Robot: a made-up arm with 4 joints. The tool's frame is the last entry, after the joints.
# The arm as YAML. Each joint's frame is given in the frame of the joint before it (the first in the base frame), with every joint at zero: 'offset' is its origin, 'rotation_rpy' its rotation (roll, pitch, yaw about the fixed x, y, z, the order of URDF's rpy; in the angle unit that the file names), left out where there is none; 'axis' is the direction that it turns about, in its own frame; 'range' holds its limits. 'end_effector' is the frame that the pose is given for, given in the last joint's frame.
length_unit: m
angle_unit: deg
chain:
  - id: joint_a
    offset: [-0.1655, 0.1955, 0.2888]
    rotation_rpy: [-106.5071, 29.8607, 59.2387]
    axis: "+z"
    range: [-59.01, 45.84]
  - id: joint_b
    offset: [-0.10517, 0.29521, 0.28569]
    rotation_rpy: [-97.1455, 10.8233, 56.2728]
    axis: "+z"
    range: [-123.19, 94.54]
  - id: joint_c
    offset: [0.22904, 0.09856, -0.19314]
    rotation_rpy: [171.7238, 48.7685, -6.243]
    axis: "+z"
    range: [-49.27, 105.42]
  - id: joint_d
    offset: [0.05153, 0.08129, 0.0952]
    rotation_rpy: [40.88, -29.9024, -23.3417]
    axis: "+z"
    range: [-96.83, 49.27]
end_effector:
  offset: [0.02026, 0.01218, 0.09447]
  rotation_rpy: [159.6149, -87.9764, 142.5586]
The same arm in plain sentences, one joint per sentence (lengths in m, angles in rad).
The arm has four revolute joints in a row. What follows holds with every joint at zero, and every direction is one of the base frame's. Joint 1 sits 0.1655 m along -x and 0.1955 m along +y and 0.2888 m along +z from the base frame's origin and turns about the direction (-0.896244, 0.368818, -0.246412), from -1.0299 to 0.8001 rad. Joint 2 sits 0.3027 m along -x and 0.1370 m along -y and 0.2635 m along -z from joint 1 and turns about the direction (-0.262293, -0.964973, 0.0055), from -2.1501 to 1.6500 rad. Joint 3 sits 0.2307 m along +x and 0.1365 m along +y and 0.1662 m along -z from joint 2 and turns about the direction (-0.193107, 0.732126, 0.653223), from -0.8599 to 1.8399 rad. Joint 4 sits 0.0703 m along -x and 0.1156 m along +y and 0.0046 m along -z from joint 3 and turns about the direction (0.033099, 0.0123, 0.999376), from -1.6900 to 0.8599 rad. The tool frame, which is the frame that the pose is given for, sits 0.0036 m along +x and 0.0248 m along +y and 0.0941 m along +z from joint 4; its axes are the base frame's turned by roll 0.0000, pitch -1.5708 and yaw 0.0000 rad (as in URDF: about the fixed x, then y, then z).
